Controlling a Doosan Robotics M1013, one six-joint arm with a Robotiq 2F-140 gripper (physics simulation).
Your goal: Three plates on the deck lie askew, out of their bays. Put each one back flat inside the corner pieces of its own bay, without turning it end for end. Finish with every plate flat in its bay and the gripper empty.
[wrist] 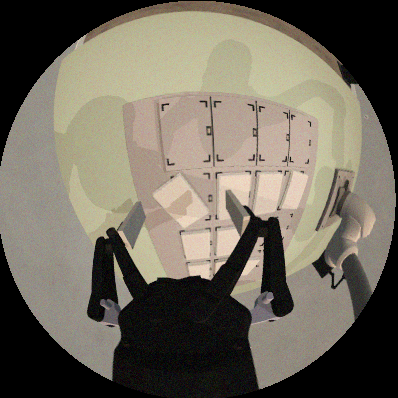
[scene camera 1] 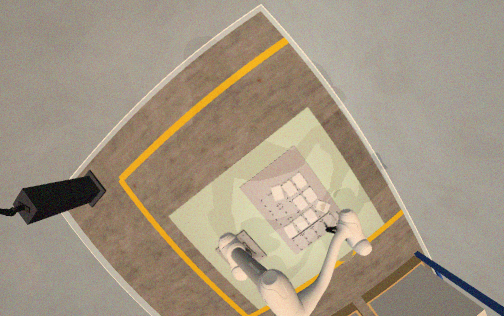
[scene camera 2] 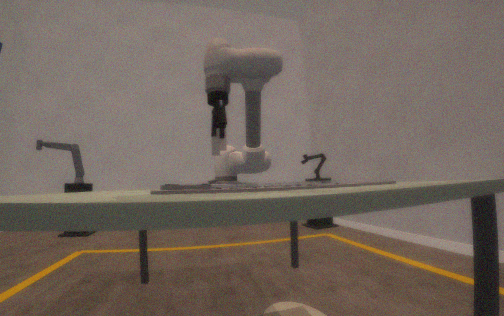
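Seen in the pictures: gripper, between the fingertips: (wrist: 182, 204) (scene camera 1: 330, 217) (scene camera 2: 218, 153); arm's base, origin of its link: (wrist: 339, 199).
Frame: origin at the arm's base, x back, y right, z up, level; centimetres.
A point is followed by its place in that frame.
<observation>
My gripper (scene camera 1: 330, 229) (scene camera 2: 218, 145) @[y 17.8, x -81.8, z 10.9 cm] (wrist: 182, 204) @[y 17.8, x -81.8, z 10.9 cm] is open and empty, high above the deck (scene camera 1: 295, 160) @[y -36.4, x -90.5, z -1.2 cm] (wrist: 140, 120) @[y 33.1, x -89.4, z -1.2 cm]. A white plate (scene camera 1: 321, 206) @[y 10.7, x -82.7, z 0.4 cm] (wrist: 175, 195) @[y 14.6, x -84.2, z 0.5 cm] lies clearly turned across its bay's corner pieces, at the left in the wrist view, with a shadow on it. A second plate (scene camera 1: 291, 230) @[y 10.5, x -48.4, z 0.4 cm] (wrist: 296, 190) @[y 11.0, x -47.2, z 0.4 cm], at the right end of the same row, sits slightly askew. A third plate (scene camera 1: 277, 193) @[y -25.1, x -60.9, z 0.3 cm] (wrist: 249, 267) @[y -25.5, x -59.4, z 0.3 cm] lies askew in the farthest plate row, partly hidden by a finger in the wrist view. Individual plates cannot be made out in scene camera 2.
Several other white plates (scene camera 1: 300, 202) @[y -5.2, x -70.8, z 0.2 cm] (wrist: 268, 191) @[y 12.0, x -59.3, z 0.2 cm] stand squarely in bays between and beside the askew ones. A row of bays without plates (wrist: 187, 132) @[y 28.2, x -79.6, z 0.2 cm] lies along the deck's robot side. The arm's base plate (scene camera 1: 254, 244) @[y -0.5, x -14.1, z 0.1 cm] (wrist: 327, 212) @[y -5.5, x -12.7, z 0.1 cm] is beside the deck on the green table (scene camera 1: 200, 220) @[y -49.3, x 9.2, z -2.2 cm] (wrist: 150, 60) @[y 49.8, x -86.0, z -2.2 cm].
</observation>
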